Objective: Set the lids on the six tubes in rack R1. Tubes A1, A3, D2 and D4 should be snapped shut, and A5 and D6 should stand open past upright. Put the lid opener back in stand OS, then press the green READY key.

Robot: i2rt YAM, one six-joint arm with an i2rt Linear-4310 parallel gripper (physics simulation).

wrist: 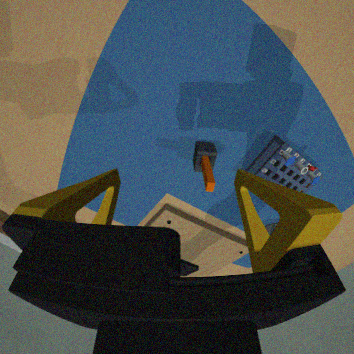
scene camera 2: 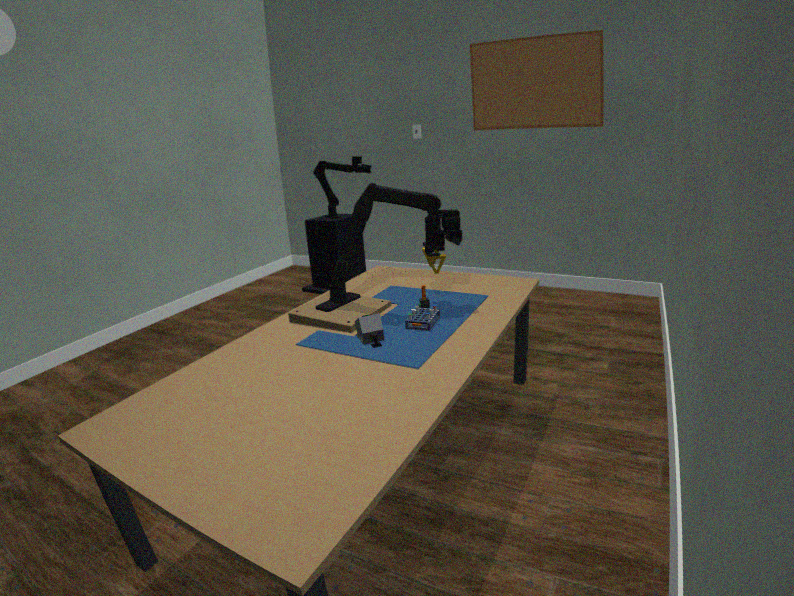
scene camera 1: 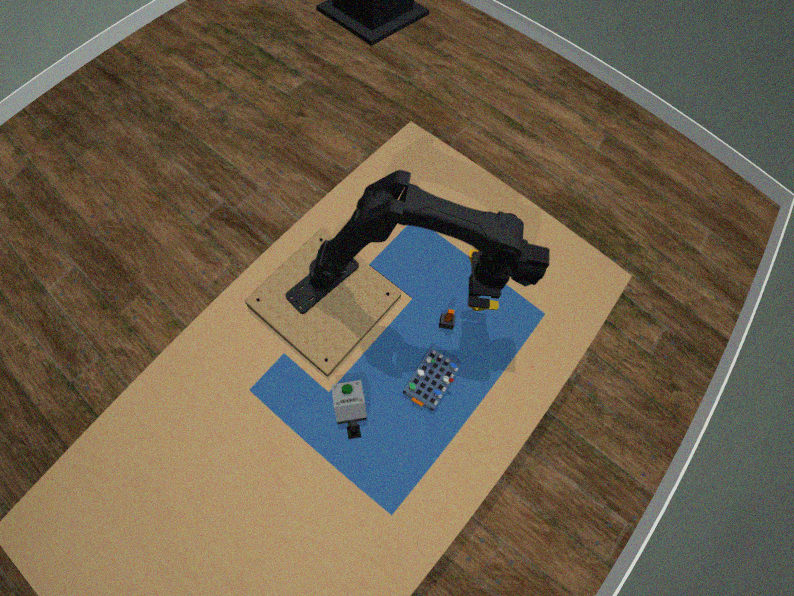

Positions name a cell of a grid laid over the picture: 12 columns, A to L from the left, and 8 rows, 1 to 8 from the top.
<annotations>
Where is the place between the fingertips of my gripper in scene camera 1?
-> H4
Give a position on a blue mat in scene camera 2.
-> At G5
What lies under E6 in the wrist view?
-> My gripper.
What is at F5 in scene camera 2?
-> A grey box with green button.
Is my gripper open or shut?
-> Open.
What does my gripper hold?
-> Nothing.
</annotations>
